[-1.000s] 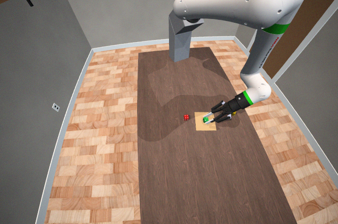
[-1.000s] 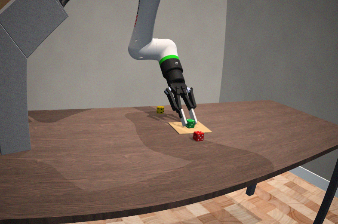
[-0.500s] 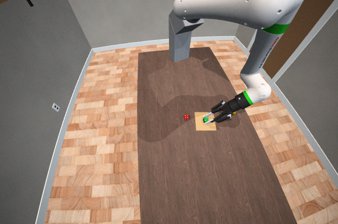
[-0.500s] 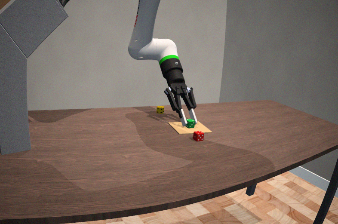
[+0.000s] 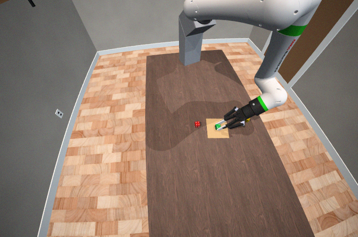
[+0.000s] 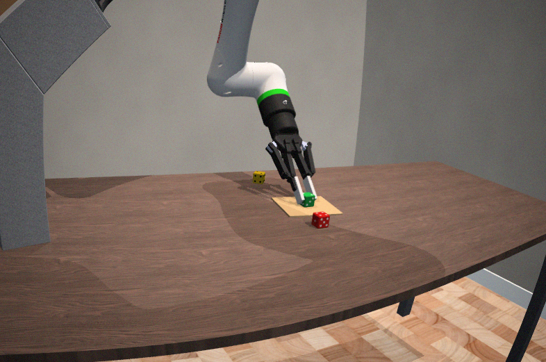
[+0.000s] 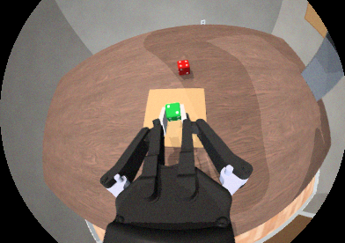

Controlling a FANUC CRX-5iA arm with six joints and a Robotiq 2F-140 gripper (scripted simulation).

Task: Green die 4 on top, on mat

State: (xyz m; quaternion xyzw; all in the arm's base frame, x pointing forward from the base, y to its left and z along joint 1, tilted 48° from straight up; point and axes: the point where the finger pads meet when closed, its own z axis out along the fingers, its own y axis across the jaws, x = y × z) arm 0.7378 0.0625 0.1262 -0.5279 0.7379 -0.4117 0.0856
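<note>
Now: the green die 2 cm to the right of my hand and 2 cm below it. The rest, counted from my hand: tan mat 2 cm to the right, 4 cm below; then yellow die 5 cm behind, 20 cm to the left, 2 cm below; then red die 2 cm behind, 15 cm to the right, 2 cm below.
</note>
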